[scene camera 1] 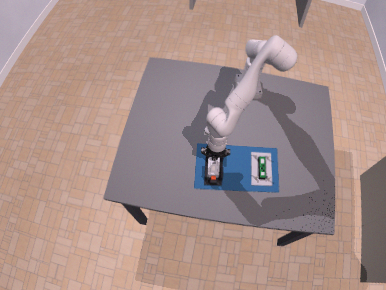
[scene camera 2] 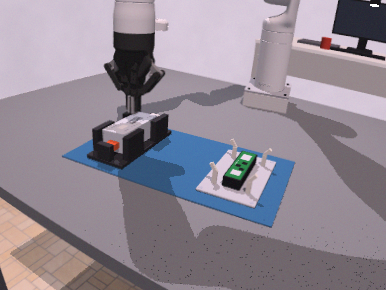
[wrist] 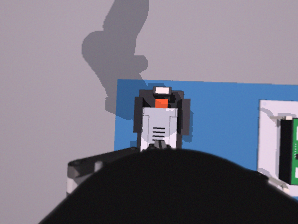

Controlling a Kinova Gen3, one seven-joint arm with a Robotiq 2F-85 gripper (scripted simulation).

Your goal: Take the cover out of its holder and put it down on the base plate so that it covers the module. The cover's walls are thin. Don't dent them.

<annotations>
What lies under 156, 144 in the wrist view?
The gripper.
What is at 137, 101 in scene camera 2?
The gripper.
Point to a light grey cover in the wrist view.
160, 124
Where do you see a light grey cover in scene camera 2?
116, 132
</annotations>
